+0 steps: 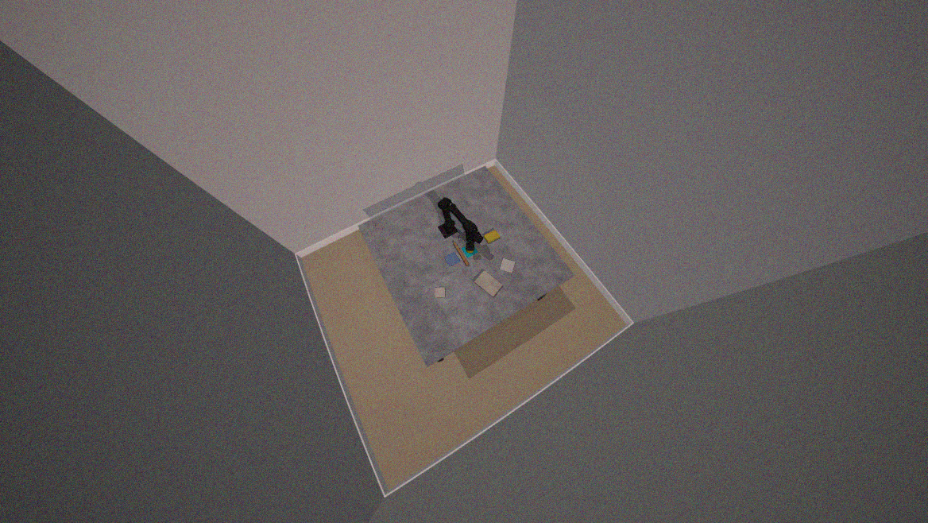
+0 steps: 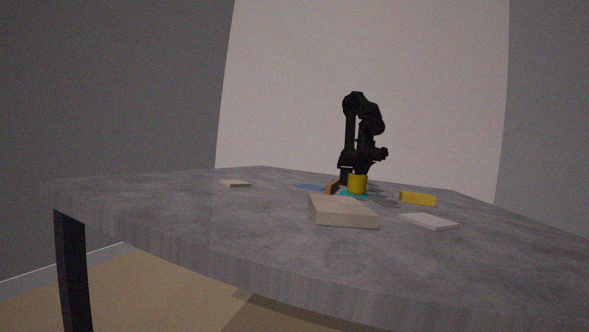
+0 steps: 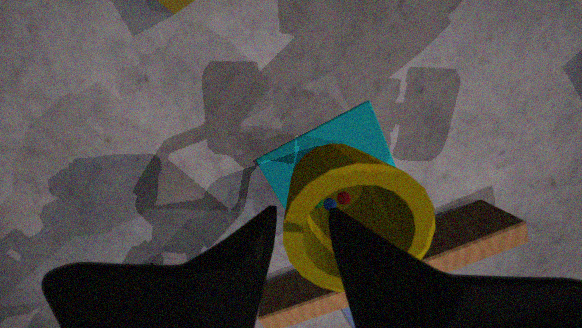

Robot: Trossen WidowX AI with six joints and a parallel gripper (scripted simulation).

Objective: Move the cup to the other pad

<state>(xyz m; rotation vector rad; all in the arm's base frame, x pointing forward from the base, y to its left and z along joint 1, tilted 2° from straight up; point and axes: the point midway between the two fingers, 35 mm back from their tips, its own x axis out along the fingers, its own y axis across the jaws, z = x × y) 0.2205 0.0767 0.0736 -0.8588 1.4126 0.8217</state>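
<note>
Now: gripper tip 2 cm short of the yellow cup, 1 cm to the left of it and 2 cm above it. From my gripper tip the other things lie so: orange wooden bar 3 cm ahead, 10 cm to the right, 5 cm below; then teal pad 3 cm ahead, 2 cm to the right, 6 cm below; then light blue pad 2 cm ahead, 18 cm to the right, 6 cm below.
</note>
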